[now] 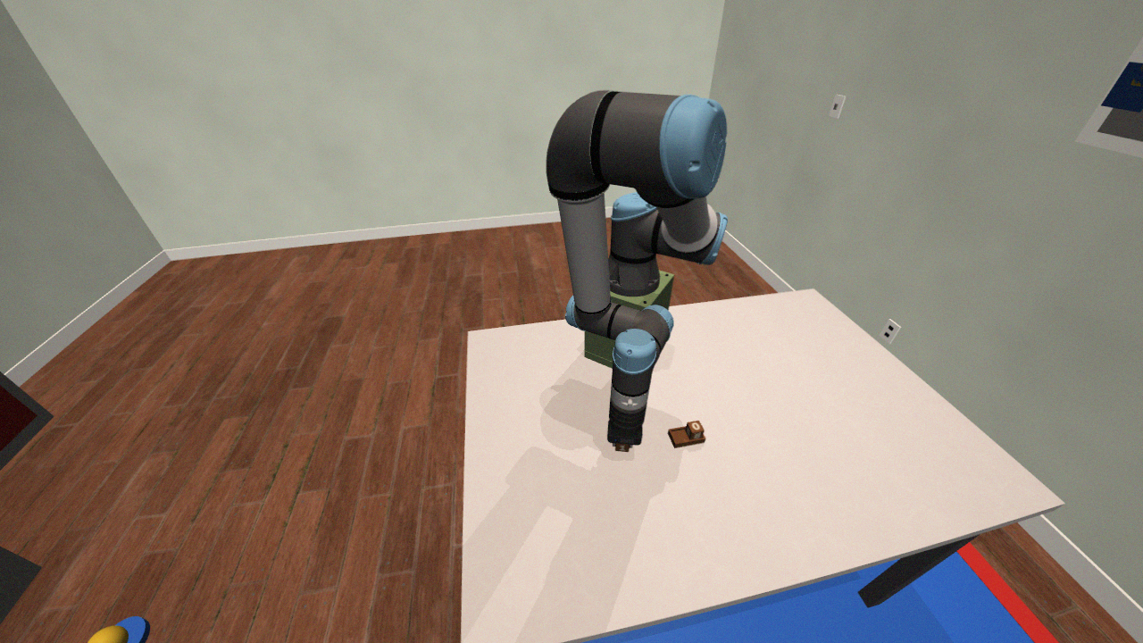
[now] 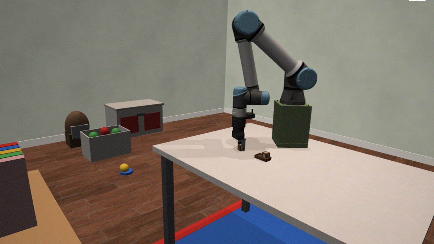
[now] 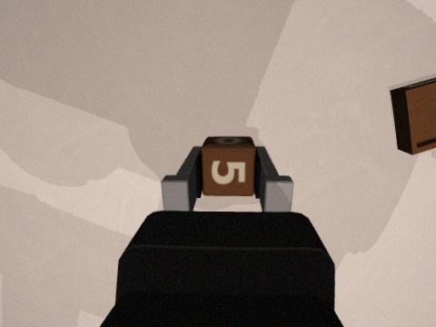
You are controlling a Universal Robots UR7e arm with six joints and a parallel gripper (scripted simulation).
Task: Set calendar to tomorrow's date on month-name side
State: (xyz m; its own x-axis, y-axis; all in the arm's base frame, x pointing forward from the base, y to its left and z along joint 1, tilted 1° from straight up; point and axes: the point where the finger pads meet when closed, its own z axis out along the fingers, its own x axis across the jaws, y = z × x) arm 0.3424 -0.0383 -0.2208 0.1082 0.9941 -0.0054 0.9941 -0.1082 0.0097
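The brown cube lies 1 cm below my hand.
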